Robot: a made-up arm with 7 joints. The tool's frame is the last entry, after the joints.
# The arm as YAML. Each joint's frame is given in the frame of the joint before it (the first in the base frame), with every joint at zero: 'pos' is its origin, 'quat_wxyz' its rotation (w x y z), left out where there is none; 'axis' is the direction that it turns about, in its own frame. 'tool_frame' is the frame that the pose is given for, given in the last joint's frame.
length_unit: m
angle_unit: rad
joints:
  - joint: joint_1
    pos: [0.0, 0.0, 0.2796]
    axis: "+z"
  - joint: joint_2
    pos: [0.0, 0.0, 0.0]
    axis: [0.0, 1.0, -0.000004]
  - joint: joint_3
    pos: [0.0, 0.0, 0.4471]
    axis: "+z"
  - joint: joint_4
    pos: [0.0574, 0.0, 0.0]
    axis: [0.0, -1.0, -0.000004]
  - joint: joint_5
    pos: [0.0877, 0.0, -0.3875]
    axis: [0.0, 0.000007, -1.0]
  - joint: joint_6
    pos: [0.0, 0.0, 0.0]
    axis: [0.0, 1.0, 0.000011]
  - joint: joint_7
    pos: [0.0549, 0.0, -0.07]
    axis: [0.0, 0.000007, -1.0]
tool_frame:
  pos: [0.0, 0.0, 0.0]
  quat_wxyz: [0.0, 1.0, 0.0, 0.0]
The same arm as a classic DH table. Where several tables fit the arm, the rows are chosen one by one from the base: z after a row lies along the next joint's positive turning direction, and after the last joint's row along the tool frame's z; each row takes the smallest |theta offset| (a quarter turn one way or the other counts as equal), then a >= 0, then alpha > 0; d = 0 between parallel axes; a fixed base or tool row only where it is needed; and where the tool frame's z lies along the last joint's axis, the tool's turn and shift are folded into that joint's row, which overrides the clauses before.
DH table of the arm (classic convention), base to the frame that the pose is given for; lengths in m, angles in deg. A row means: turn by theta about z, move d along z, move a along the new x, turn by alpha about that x. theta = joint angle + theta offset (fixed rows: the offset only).
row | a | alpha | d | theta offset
joint_1 | 0 | -90 | 0.2796 | 0
joint_2 | 0 | 90 | 0 | 0
joint_3 | 0.0574 | 90 | 0.4471 | 0
joint_4 | 0.0877 | 90 | 0 | 0
joint_5 | 0 | 90 | 0.3875 | 0
joint_6 | 0.0549 | -90 | 0 | 0
joint_7 | 0 | 0 | 0.07 | 0

